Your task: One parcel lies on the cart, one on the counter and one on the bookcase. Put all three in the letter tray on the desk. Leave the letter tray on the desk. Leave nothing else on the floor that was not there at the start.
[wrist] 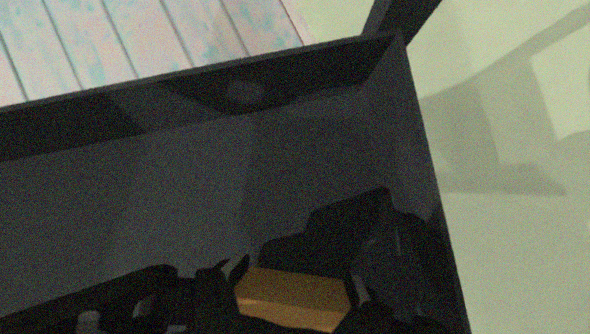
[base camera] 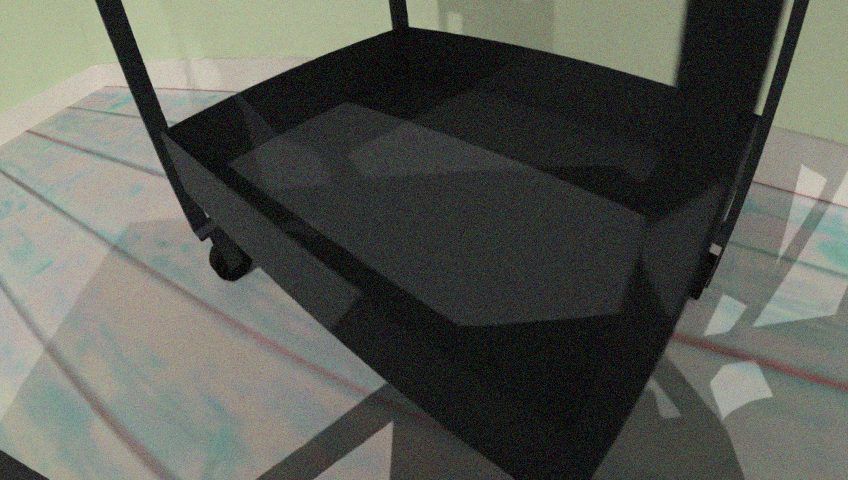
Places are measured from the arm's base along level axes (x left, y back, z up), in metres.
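Where they show: gripper, between the fingertips: [wrist: 295, 281].
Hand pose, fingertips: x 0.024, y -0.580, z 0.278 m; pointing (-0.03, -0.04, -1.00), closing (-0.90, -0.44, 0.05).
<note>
After its pixels a point has its place.
The orange-brown parcel [wrist: 295, 300] {x 0.025, y -0.583, z 0.311 m} lies in a dark tray of the cart [base camera: 255, 228] {x 0.131, y -0.317, z -0.214 m} [wrist: 320, 70] {x 0.078, y -0.676, z 0.312 m}, near the bottom of the wrist view. My gripper [wrist: 295, 281] {x 0.024, y -0.580, z 0.278 m} is shut on the parcel, with one dark finger against its left side and one against its right side. The parcel's lower part is hidden by the gripper. The base camera looks into a dark cart tray, where no parcel shows. The gripper does not show clearly there. The counter, the bookcase, the desk and the letter tray do not show in these views.
The cart's raised rim runs behind and to the right of the parcel in the wrist view. Cart posts [base camera: 132, 65] {x 0.284, y -0.458, z -0.125 m} rise at the tray corners, and a caster [base camera: 230, 259] {x 0.262, y -0.455, z -0.363 m} stands on the streaked floor [base camera: 178, 333] {x 0.320, y -0.373, z -0.396 m}. A pale green wall [base camera: 249, 29] {x 0.433, y -1.075, z -0.241 m} [wrist: 525, 260] {x -0.240, y -0.721, z 0.067 m} stands beyond.
</note>
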